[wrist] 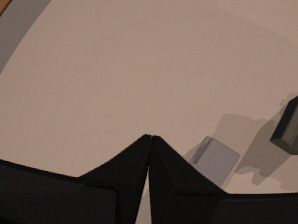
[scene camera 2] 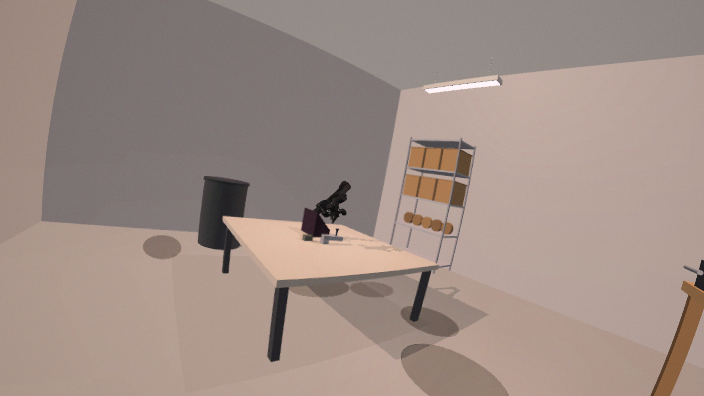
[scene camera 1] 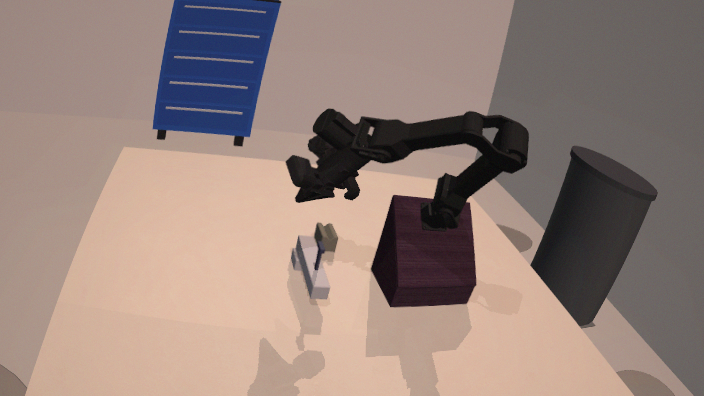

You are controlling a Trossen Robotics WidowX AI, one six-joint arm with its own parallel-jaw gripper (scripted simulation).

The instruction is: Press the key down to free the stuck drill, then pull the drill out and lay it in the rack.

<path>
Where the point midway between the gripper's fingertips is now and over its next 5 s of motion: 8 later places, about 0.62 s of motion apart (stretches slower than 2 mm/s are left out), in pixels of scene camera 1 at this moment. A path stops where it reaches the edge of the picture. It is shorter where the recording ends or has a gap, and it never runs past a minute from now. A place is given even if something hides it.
My gripper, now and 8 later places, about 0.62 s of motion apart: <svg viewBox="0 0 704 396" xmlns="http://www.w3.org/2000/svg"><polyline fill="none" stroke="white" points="296,200 315,231 322,242 318,245 318,246 320,250 314,230 303,226 302,226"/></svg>
</path>
